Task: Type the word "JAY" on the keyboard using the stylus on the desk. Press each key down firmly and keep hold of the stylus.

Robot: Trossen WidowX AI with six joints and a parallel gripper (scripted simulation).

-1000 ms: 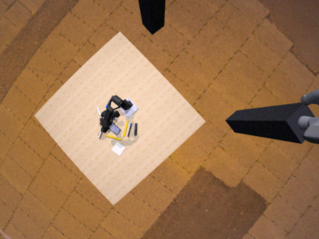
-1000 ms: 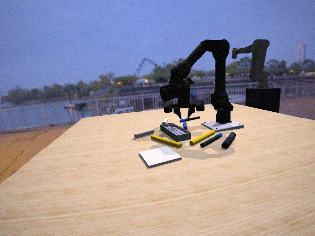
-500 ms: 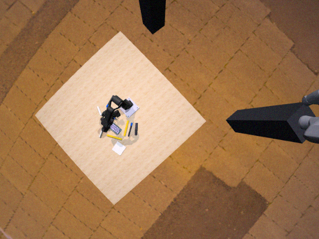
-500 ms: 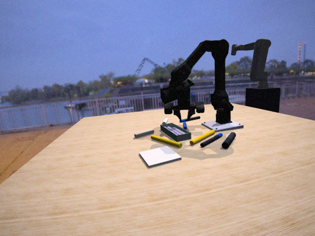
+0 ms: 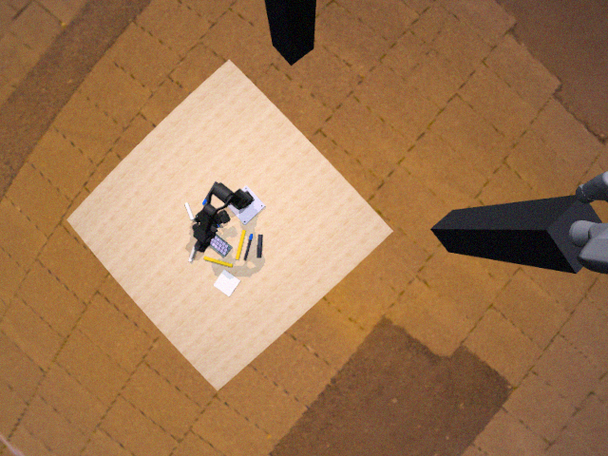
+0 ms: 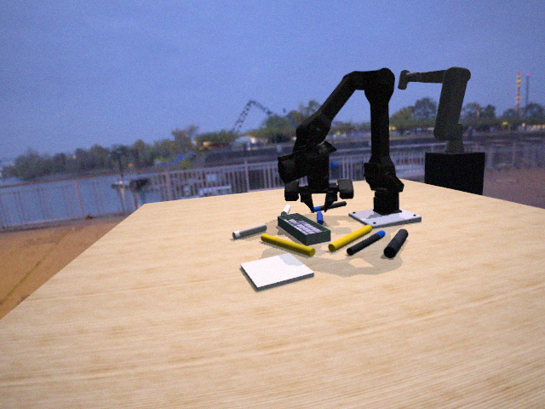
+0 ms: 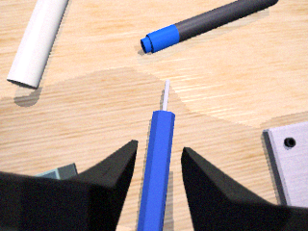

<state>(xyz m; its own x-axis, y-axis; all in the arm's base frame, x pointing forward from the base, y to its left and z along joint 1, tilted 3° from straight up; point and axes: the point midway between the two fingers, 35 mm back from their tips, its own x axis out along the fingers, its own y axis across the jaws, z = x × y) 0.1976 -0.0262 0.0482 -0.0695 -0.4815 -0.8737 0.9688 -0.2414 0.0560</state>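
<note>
My gripper tip is now 10 mm to the left of the blue stylus and 10 mm above it. Also, from my gripper tip: white flat pad 170 mm ahead, 320 mm to the left, 20 mm below; then grey stylus tip 10 mm behind, 50 mm to the right, 10 mm below; then black cylinder 90 mm behind, 280 mm to the left, 10 mm below.
</note>
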